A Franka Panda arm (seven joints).
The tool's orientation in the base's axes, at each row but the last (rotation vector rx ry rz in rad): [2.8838 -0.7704 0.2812]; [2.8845 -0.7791 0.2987]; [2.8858 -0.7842 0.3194]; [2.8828 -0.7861 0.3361]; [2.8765 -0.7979 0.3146]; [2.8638 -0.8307 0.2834]
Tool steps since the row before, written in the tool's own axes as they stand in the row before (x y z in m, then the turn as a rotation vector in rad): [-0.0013 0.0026 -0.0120 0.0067 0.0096 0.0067]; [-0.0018 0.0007 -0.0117 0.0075 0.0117 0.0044]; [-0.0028 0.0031 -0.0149 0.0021 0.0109 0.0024]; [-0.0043 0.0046 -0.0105 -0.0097 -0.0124 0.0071]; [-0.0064 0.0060 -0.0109 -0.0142 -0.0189 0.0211]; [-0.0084 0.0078 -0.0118 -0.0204 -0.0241 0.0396]
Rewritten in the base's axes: [-0.0041 0.0006 0.0116 0.0018 -0.0127 -0.0042]; [-0.0037 0.0024 0.0110 0.0011 -0.0144 -0.0016]; [-0.0065 0.0014 0.0140 -0.0034 -0.0108 -0.0010]; [-0.0078 0.0001 0.0094 -0.0005 0.0140 -0.0101]; [-0.0103 0.0001 0.0095 0.0014 0.0191 -0.0253]; [-0.0128 0.0001 0.0103 0.0017 0.0230 -0.0451]
